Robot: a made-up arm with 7 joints.
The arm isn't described. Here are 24 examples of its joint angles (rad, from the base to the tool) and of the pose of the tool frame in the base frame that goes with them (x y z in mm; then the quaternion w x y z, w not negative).
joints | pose
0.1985 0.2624 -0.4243 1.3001 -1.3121 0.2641 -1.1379 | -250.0 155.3 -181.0 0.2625 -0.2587 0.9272 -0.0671
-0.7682 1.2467 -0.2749 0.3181 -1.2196 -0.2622 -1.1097 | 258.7 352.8 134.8 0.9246 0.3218 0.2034 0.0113
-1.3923 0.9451 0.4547 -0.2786 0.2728 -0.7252 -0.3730 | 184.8 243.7 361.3 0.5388 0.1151 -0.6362 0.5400
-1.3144 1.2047 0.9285 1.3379 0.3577 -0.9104 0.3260 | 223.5 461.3 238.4 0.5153 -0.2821 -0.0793 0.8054
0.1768 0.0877 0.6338 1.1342 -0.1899 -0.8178 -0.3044 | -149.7 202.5 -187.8 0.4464 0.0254 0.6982 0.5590
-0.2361 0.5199 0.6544 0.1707 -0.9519 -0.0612 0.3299 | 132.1 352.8 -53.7 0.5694 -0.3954 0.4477 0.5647
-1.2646 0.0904 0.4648 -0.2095 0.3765 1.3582 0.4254 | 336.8 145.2 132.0 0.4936 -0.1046 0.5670 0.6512
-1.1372 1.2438 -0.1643 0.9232 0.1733 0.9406 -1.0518 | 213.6 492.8 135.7 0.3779 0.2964 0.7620 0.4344
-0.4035 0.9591 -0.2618 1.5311 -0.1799 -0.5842 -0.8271 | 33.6 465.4 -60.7 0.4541 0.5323 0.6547 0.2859
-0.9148 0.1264 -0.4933 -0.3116 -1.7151 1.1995 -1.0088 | 129.6 -43.4 36.2 0.3539 0.2973 0.2507 -0.8506
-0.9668 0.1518 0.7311 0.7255 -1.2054 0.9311 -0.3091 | 343.8 81.3 -32.7 0.5947 -0.3314 0.6781 -0.2769
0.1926 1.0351 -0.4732 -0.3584 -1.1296 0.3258 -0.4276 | -29.0 253.4 -54.3 0.5693 0.2640 0.7698 -0.1167
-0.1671 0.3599 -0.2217 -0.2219 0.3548 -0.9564 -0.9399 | 93.6 109.0 -21.4 0.8373 0.5115 -0.1931 -0.0071
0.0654 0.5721 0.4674 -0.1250 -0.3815 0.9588 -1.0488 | 44.8 318.9 -99.6 0.5810 0.1968 0.7886 0.0434
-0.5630 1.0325 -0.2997 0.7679 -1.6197 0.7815 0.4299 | 132.7 382.3 -56.6 0.2510 -0.0394 0.8769 0.4080
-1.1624 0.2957 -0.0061 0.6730 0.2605 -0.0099 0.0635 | 389.8 148.3 51.4 0.7892 0.2016 0.2490 0.5240
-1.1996 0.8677 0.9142 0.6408 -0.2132 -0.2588 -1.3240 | 313.7 394.7 230.9 0.9212 0.1605 -0.0026 0.3543
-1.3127 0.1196 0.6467 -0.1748 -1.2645 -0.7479 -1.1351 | 290.1 167.4 240.7 0.7635 -0.3789 -0.5228 -0.0130
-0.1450 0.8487 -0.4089 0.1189 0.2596 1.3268 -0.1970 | 42.3 382.2 -63.0 0.0464 0.6353 0.5965 0.4884
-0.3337 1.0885 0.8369 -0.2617 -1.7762 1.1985 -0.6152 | 177.2 311.4 145.5 0.8332 0.1757 0.4991 -0.1609
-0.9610 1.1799 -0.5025 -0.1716 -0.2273 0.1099 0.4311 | 270.1 289.8 168.9 0.7740 0.2508 -0.0021 0.5813
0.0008 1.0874 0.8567 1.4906 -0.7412 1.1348 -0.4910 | -96.5 416.2 -58.3 0.0989 -0.4180 0.8647 0.2603
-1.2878 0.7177 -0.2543 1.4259 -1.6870 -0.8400 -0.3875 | 336.6 344.8 55.3 0.7531 -0.4367 0.2195 0.4403
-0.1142 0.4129 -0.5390 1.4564 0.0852 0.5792 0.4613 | -139.9 332.4 -142.6 0.1285 -0.7231 -0.5265 -0.4283
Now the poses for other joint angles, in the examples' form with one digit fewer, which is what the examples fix.
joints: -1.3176 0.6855 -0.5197 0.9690 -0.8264 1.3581 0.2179
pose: 321 276 8 0.252 0.323 0.811 0.417
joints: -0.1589 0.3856 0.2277 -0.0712 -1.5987 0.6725 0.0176
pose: 124 170 -92 0.600 -0.217 0.768 -0.057
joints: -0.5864 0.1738 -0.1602 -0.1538 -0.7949 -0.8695 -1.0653
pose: 204 90 46 0.975 -0.044 -0.201 -0.086
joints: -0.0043 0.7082 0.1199 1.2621 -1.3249 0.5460 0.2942
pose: -135 342 -144 0.096 0.208 -0.847 -0.480
